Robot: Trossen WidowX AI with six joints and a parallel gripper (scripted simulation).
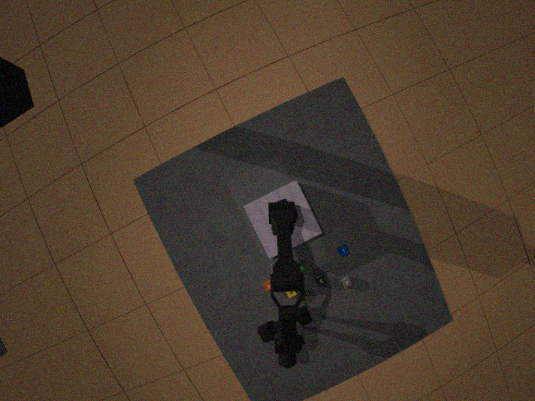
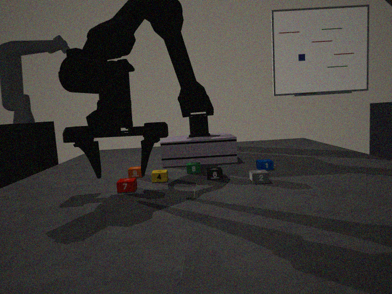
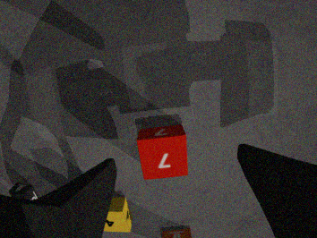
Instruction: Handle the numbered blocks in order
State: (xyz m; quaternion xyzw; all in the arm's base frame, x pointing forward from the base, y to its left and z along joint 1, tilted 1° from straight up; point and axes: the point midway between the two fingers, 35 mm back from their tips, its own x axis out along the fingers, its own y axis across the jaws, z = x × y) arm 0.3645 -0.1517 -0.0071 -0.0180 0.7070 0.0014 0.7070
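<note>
The red 7 block lies 10 mm to the left of my gripper tip and 20 mm below it. Round my gripper tip: yellow 4 block (70 mm behind, 60 mm to the left, 20 mm below); then orange 9 block (130 mm behind, 20 mm below); then black 6 block (70 mm behind, 180 mm to the left, 20 mm below).
</note>
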